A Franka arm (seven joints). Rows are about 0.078 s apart.
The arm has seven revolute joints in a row. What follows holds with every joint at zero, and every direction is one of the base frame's. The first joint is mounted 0.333 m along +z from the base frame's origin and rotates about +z. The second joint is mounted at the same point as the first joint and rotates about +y. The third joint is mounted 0.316 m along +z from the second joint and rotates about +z. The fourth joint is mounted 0.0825 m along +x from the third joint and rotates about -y. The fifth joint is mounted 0.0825 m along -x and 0.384 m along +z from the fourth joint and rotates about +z. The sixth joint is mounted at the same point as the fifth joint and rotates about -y. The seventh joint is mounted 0.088 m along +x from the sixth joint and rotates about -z. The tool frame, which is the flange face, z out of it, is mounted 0.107 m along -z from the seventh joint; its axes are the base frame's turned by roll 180, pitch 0 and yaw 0 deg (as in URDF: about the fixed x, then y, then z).
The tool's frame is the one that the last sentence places.
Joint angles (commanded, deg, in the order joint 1, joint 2, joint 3, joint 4, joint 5, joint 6, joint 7), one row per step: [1.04 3.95 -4.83 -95.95 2.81 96.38 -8.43]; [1.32 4.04 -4.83 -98.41 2.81 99.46 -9.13]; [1.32 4.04 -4.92 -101.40 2.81 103.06 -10.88]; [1.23 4.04 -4.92 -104.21 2.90 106.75 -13.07]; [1.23 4.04 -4.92 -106.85 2.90 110.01 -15.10]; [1.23 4.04 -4.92 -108.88 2.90 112.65 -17.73]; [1.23 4.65 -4.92 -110.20 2.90 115.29 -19.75]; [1.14 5.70 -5.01 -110.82 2.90 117.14 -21.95]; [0.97 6.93 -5.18 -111.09 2.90 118.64 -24.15]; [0.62 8.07 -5.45 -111.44 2.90 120.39 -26.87]
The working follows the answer.
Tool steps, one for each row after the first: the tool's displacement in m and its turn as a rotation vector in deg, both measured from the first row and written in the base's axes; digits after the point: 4 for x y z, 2 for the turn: [0.0019 0.0024 -0.0169 -0.03 -0.56 0.83]; [0.0024 0.0010 -0.0365 -0.04 -1.24 2.32]; [0.0024 -0.0003 -0.0544 0.00 -2.21 4.22]; [0.0013 -0.0006 -0.0714 -0.04 -2.91 6.10]; [0.0000 -0.0009 -0.0842 -0.09 -3.62 8.61]; [0.0019 -0.0012 -0.0972 -0.25 -4.39 10.52]; [0.0051 -0.0033 -0.1100 -0.38 -4.63 12.47]; [0.0087 -0.0070 -0.1224 -0.50 -4.69 14.28]; [0.0118 -0.0136 -0.1342 -0.71 -5.00 16.33]
Tool pose at each row, in the base's axes (x y z in m, rotation vector in deg; rounded; the steps above come from the unrounded poses): [0.5769 -0.0321 0.5458 -177.00 -6.56 4.99]; [0.5789 -0.0297 0.5290 -177.04 -7.87 4.16]; [0.5793 -0.0311 0.5094 -177.02 -10.20 3.16]; [0.5794 -0.0324 0.4914 -176.89 -13.17 1.72]; [0.5782 -0.0327 0.4744 -176.79 -16.10 0.72]; [0.5769 -0.0330 0.4616 -176.54 -20.00 -0.29]; [0.5788 -0.0334 0.4487 -176.41 -22.99 -1.40]; [0.5820 -0.0354 0.4358 -176.19 -26.02 -1.71]; [0.5856 -0.0391 0.4234 -175.94 -28.82 -1.72]; [0.5887 -0.0457 0.4117 -175.66 -32.01 -2.13]

